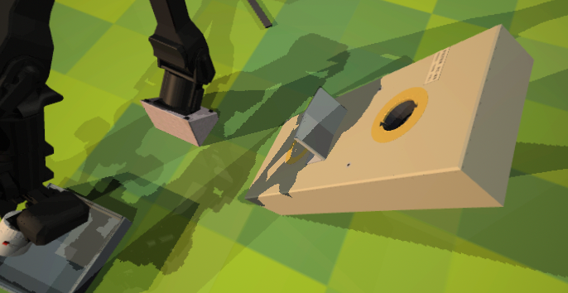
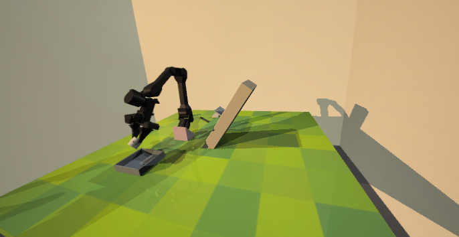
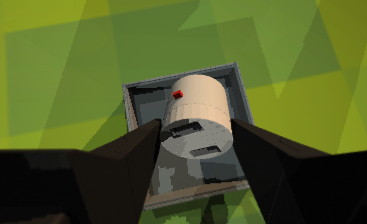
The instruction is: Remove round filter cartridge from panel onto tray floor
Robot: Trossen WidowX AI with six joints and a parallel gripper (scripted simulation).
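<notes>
Right now my gripper tip is 11 cm above the dark grey tray. The rest, counted from my gripper tip: grey flap (35 cm ahead, 26 cm to the left, 5 cm above); tan service panel (40 cm ahead, 25 cm to the left, 7 cm above); round filter cartridge (right at my gripper tip).
</notes>
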